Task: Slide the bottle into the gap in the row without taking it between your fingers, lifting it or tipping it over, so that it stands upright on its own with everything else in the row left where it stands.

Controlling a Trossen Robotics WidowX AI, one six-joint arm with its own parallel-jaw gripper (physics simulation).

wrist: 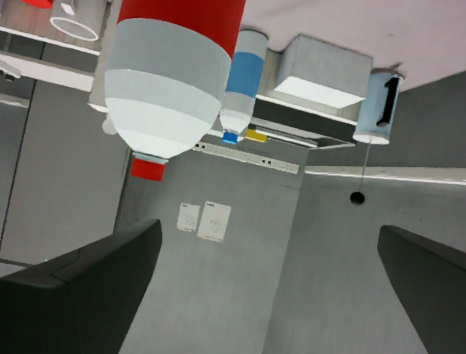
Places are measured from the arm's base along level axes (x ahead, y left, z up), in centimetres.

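Pixels of known places: gripper, fingertip midpoint: (269, 234).
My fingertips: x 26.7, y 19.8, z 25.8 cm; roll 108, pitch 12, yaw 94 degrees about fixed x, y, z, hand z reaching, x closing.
Ahead of a thing's pixels: the offset from my fingertips to its top centre. "pt": to the spot under its first point. Level surfaces: height alone.
The view is upside down, with the table top @[dz -29.7 cm] (320, 17) along the upper edge. A large bottle @[dx +17.4, dy -9.5, dz +0.3 cm] (167, 85) with a red band, a grey and white shoulder and a red cap stands close to the camera, left of the middle; its base is out of frame. A smaller bottle @[dx +48.6, dy -3.1, dz -8.1 cm] (245, 74) with a blue band and a blue cap stands farther back beside it. A pale box @[dx +49.0, dy +12.2, dz -21.7 cm] (322, 70) and a light blue can (378, 107) with a black mark stand to the right of that. My gripper (269, 234) is open, with no object between its fingers. The large bottle's cap shows above the left fingertip.
A grey-white mug or cup @[dx +41.0, dy -34.4, dz -21.1 cm] (80, 22) and part of a red object @[pt dx +44.2, dy -44.3, dz -25.2 cm] (36, 3) show at the upper left. A pale, narrow upright thing, partly hidden by the large bottle, stands beside them. Grey walls with two paper sheets (214, 221) are in the background.
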